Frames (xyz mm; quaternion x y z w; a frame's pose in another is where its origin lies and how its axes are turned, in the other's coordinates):
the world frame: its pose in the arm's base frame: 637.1 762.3 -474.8 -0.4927 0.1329 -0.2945 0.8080
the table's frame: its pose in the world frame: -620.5 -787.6 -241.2 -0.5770 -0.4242 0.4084 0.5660
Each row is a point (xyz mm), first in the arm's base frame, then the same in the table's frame.
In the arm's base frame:
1: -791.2 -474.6 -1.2
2: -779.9 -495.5 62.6
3: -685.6 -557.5 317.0
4: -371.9 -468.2 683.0
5: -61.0 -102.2 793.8
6: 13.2 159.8 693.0
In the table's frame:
1: -440.3 1147.9 -399.9
2: -488.2 1127.3 -443.7
3: -647.7 1005.8 -636.7
4: -748.9 614.0 -913.4
5: -606.1 142.3 -914.8
6: -444.3 -37.7 -754.4

